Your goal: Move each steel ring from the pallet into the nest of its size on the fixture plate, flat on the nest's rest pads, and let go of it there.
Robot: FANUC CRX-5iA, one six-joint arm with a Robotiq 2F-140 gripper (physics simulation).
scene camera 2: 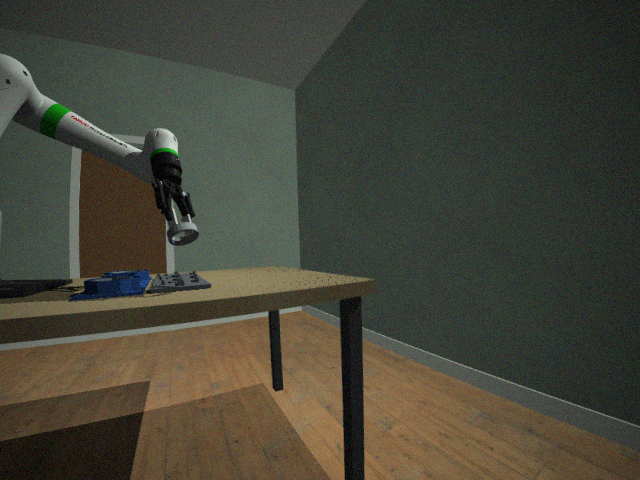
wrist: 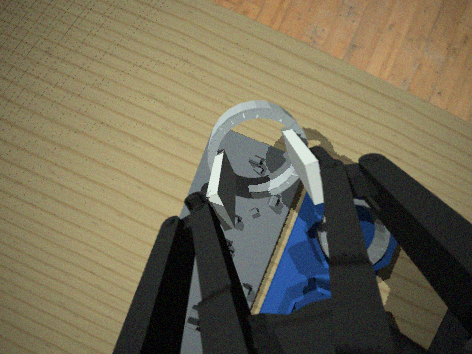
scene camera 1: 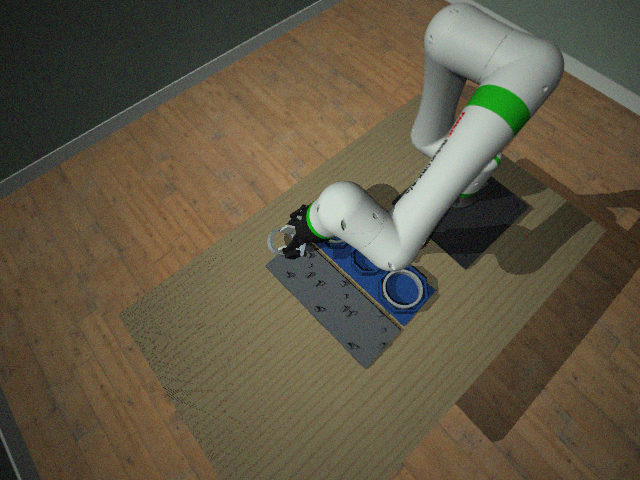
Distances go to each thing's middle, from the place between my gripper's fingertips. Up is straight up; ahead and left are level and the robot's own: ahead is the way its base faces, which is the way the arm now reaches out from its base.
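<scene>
From my hand: blue pallet point(scene camera 1: 342, 257), 16 cm below, 21 cm behind, 16 cm to the left; grey fixture plate point(scene camera 1: 364, 330), 16 cm below, 4 cm behind, 19 cm to the left.
</scene>
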